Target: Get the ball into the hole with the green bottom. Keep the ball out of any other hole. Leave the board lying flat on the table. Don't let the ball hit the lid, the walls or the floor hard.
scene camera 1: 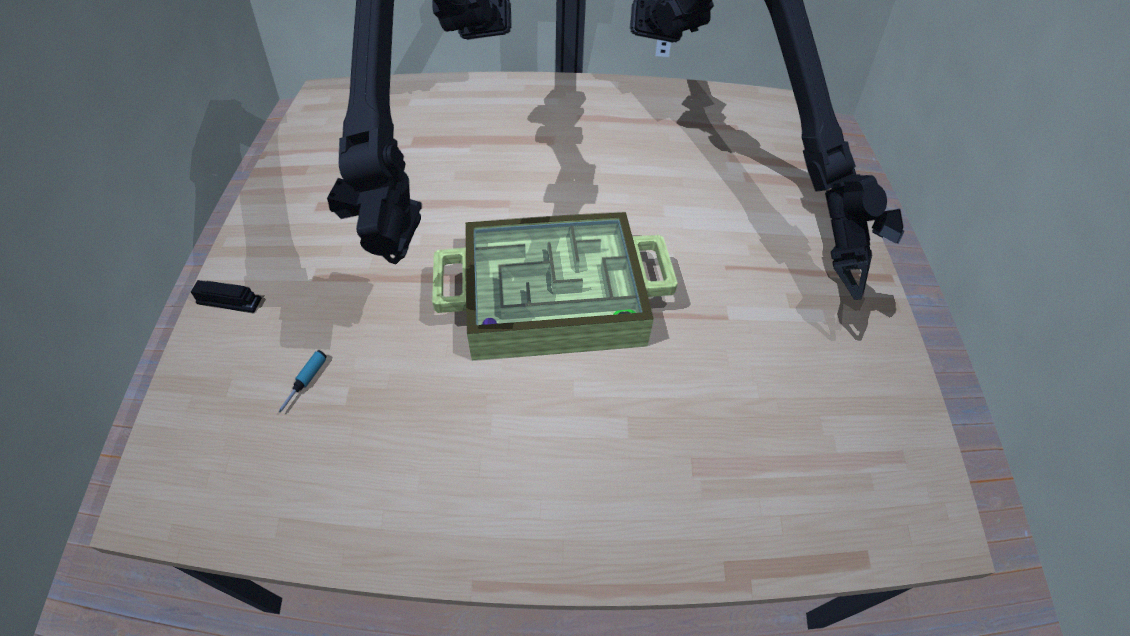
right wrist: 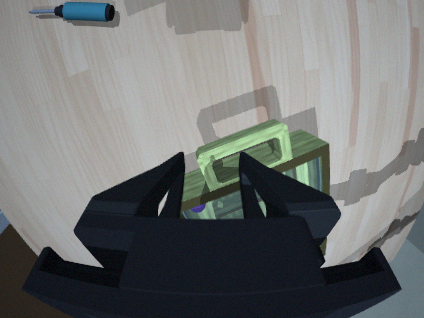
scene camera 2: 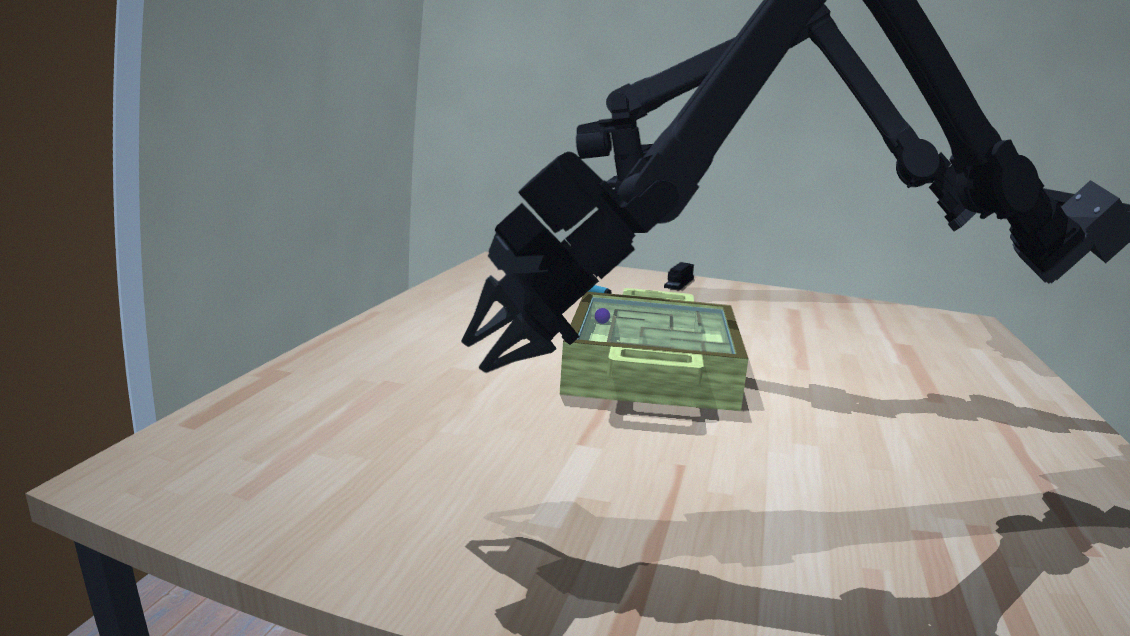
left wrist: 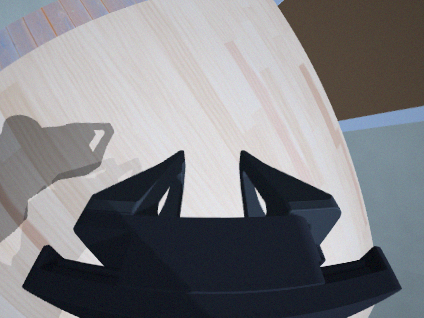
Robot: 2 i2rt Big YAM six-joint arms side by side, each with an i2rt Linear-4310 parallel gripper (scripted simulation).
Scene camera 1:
left gripper: 859, 296
right gripper: 396, 253
black stapler: 221, 295
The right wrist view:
right gripper: 211, 159
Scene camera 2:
left gripper: 473, 357
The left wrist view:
left gripper: 212, 158
